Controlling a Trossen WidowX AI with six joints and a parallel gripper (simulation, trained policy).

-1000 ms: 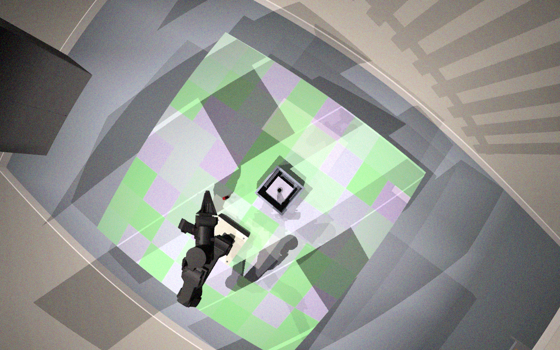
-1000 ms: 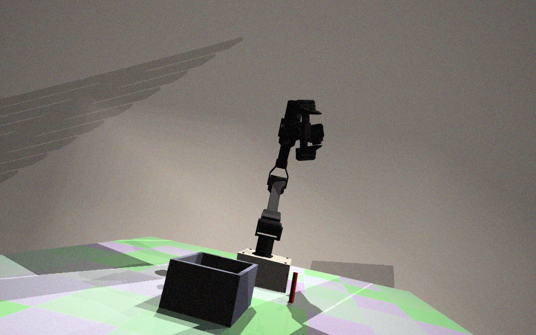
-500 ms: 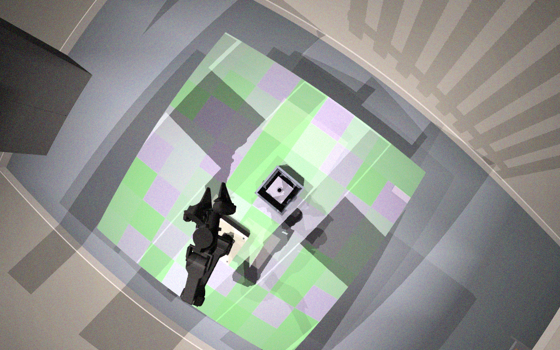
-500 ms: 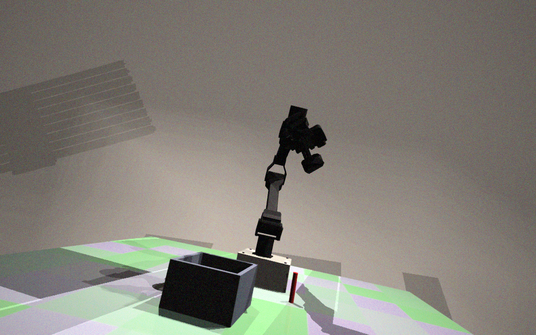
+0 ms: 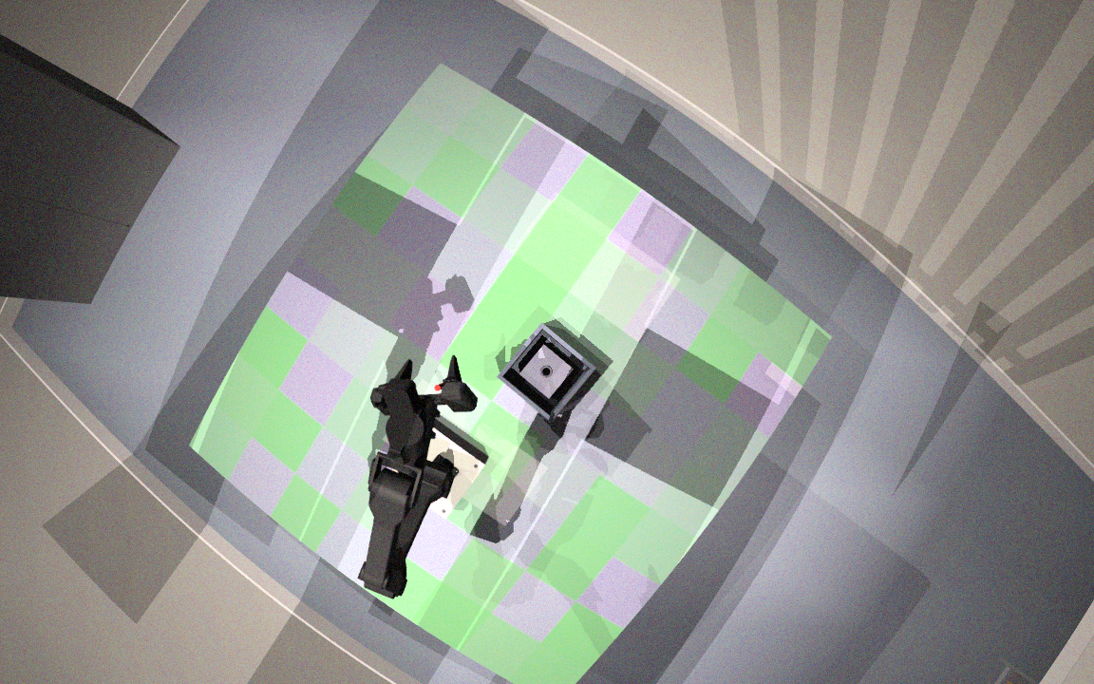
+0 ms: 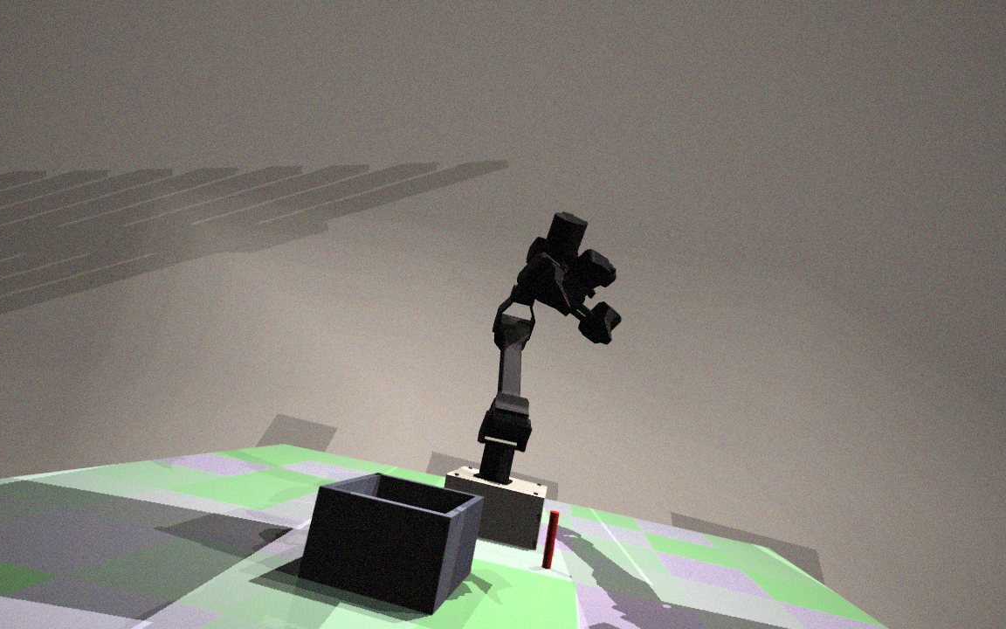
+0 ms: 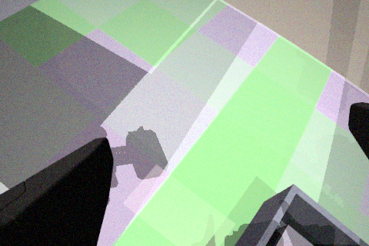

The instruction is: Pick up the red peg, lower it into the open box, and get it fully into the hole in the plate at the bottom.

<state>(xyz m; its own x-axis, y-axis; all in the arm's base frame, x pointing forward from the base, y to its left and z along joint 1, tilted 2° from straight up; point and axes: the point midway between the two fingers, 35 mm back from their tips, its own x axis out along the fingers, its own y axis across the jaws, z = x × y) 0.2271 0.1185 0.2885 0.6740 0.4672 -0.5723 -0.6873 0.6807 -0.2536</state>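
Right now my gripper tip is 320 mm above the red peg, 90 mm past it and 10 mm to the left of it. The rest, counted from my gripper tip: grey plate 310 mm below, 180 mm to the right, 100 mm ahead; dark box 330 mm below, 180 mm to the right, 100 mm ahead.
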